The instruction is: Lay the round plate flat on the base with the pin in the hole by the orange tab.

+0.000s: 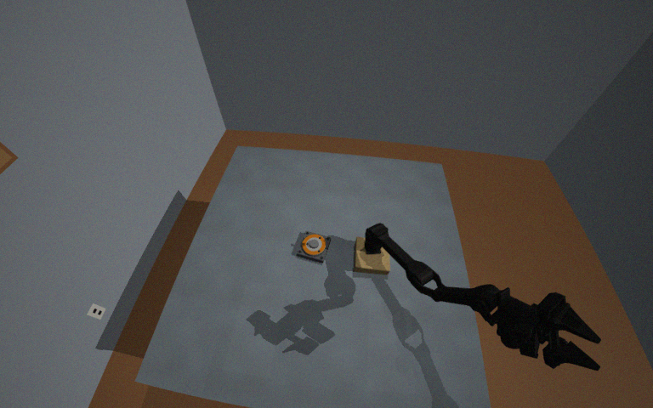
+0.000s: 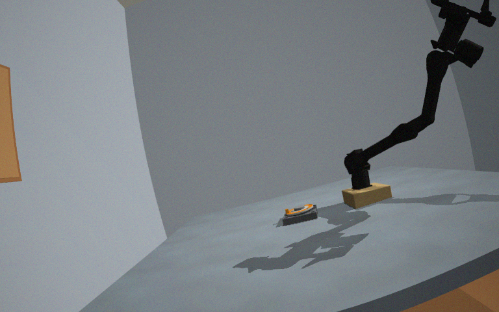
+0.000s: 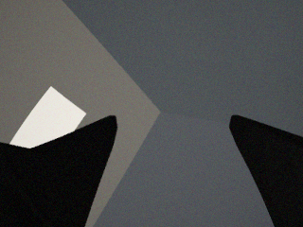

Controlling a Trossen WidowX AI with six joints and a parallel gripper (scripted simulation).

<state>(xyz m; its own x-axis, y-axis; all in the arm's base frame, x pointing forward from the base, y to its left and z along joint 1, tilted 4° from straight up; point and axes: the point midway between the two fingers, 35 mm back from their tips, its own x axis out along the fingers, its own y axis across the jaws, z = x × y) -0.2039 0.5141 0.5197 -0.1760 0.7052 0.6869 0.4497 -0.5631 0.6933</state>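
Right now my gripper tip is 590 mm to the left of the round plate, 540 mm above it and 530 mm short of it. The rest, counted from my gripper tip: grey square base 580 mm to the right, 550 mm below, 500 mm ahead.
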